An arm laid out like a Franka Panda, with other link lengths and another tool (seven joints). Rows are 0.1 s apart.
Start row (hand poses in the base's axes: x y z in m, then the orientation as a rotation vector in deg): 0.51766, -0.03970, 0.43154, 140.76, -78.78, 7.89
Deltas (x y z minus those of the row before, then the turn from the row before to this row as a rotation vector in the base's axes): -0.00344, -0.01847, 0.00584, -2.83, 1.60, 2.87; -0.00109, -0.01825, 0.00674, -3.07, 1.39, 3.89; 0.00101, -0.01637, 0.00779, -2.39, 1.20, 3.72; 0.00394, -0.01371, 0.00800, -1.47, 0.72, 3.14; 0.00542, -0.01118, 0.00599, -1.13, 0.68, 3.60; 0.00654, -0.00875, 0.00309, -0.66, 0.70, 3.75; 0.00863, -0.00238, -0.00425, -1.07, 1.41, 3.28; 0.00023, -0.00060, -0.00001, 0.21, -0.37, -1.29; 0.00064, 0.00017, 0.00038, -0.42, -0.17, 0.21
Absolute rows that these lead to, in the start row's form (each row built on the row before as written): 0.51422, -0.05817, 0.43738, 140.03, -73.56, 8.40; 0.51313, -0.07642, 0.44412, 139.65, -67.17, 9.55; 0.51414, -0.09279, 0.45191, 139.58, -61.36, 10.47; 0.51808, -0.10650, 0.45991, 139.92, -56.79, 11.32; 0.52350, -0.11768, 0.46590, 140.69, -51.79, 12.20; 0.53004, -0.12643, 0.46899, 141.82, -46.74, 12.90; 0.53867, -0.12881, 0.46474, 142.16, -41.83, 12.68; 0.53890, -0.12941, 0.46473, 141.83, -43.62, 12.60; 0.53954, -0.12924, 0.46511, 141.54, -43.31, 13.03
